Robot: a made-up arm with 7 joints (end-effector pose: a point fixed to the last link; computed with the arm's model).
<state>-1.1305 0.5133 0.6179 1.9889 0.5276 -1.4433 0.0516</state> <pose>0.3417 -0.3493 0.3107 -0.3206 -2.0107 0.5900</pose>
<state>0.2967 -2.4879 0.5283 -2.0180 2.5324 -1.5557 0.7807</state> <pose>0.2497 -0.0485 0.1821 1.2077 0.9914 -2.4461</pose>
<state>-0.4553 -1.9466 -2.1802 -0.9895 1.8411 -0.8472 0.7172</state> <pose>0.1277 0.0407 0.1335 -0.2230 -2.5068 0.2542</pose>
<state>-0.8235 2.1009 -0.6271 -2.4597 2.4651 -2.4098 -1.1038</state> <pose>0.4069 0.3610 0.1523 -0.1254 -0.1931 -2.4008</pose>
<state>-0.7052 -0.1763 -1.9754 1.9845 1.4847 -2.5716 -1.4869</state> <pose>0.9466 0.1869 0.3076 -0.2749 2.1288 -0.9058</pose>
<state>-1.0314 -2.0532 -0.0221 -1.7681 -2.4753 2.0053 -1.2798</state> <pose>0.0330 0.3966 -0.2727 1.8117 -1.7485 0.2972</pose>
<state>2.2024 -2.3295 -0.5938 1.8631 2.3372 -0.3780 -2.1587</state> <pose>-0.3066 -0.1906 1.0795 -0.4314 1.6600 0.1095</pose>
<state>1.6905 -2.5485 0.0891 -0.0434 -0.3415 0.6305 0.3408</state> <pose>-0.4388 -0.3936 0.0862 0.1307 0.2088 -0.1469</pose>
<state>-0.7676 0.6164 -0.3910 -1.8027 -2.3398 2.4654 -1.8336</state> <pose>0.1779 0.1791 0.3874 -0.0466 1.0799 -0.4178</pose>
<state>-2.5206 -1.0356 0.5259 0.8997 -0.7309 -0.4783 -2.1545</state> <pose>0.3499 -0.2967 0.2709 -1.8365 -0.6537 2.1725</pose>
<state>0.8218 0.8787 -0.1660 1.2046 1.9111 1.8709 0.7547</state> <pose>-0.0589 -0.5195 0.0046 0.8741 2.2309 1.8398</pose>
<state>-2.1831 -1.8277 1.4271 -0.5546 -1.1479 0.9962 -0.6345</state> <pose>0.0848 -0.5636 -0.1573 1.2805 2.6152 0.8953</pose>
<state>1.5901 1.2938 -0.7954 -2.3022 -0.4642 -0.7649 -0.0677</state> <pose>-0.7282 -0.2934 0.4114 0.6754 1.6472 -0.1475</pose>
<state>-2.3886 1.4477 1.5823 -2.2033 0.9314 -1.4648 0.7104</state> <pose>-0.2270 -0.1055 -0.0679 -0.2152 -0.5065 -1.7280</pose>
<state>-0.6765 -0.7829 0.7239 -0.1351 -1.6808 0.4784 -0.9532</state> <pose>-0.0003 -0.3575 -0.3507 1.1457 0.4578 1.5098</pose>
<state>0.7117 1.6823 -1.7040 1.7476 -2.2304 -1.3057 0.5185</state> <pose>-0.0899 -0.1020 0.6080 -2.2655 1.6348 -0.0459</pose>
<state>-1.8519 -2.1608 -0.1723 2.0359 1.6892 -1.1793 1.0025</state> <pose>-0.1464 -0.0760 -0.3558 0.8054 1.1878 -2.2856</pose>
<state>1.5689 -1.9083 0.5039 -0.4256 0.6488 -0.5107 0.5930</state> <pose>-0.3799 -0.0462 0.1616 0.0353 0.3588 -1.7086</pose>
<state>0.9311 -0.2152 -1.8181 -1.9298 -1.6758 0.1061 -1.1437</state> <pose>-0.2425 0.1949 0.9940 1.0896 1.2207 -0.5397</pose>
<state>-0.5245 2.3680 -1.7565 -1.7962 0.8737 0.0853 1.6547</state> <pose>-0.0281 0.3898 0.3221 1.3834 -0.4189 0.8881</pose>
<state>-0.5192 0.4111 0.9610 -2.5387 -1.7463 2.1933 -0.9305</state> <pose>0.3705 0.3198 0.5657 0.9944 0.4483 -1.9505</pose>
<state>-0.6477 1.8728 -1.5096 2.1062 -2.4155 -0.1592 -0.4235</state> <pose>0.2702 -0.5422 0.0948 0.4791 2.2167 1.8603</pose>
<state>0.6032 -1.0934 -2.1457 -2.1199 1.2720 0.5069 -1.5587</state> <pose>0.3108 0.7733 0.0229 1.6893 -1.2697 0.3598</pose>
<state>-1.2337 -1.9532 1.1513 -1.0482 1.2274 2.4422 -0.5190</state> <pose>0.7272 -0.2168 0.2391 -0.9592 -0.7161 2.2968</pose>
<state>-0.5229 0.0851 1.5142 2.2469 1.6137 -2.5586 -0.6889</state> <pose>0.2898 -0.3010 0.6302 -0.7786 0.1215 1.1731</pose>
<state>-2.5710 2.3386 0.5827 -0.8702 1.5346 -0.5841 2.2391</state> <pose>-0.1357 -0.4155 -0.3916 -0.7342 -0.5560 2.0624</pose>
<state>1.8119 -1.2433 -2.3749 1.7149 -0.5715 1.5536 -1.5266</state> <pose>0.6250 0.1982 0.4440 0.0953 -0.7364 -2.4814</pose>
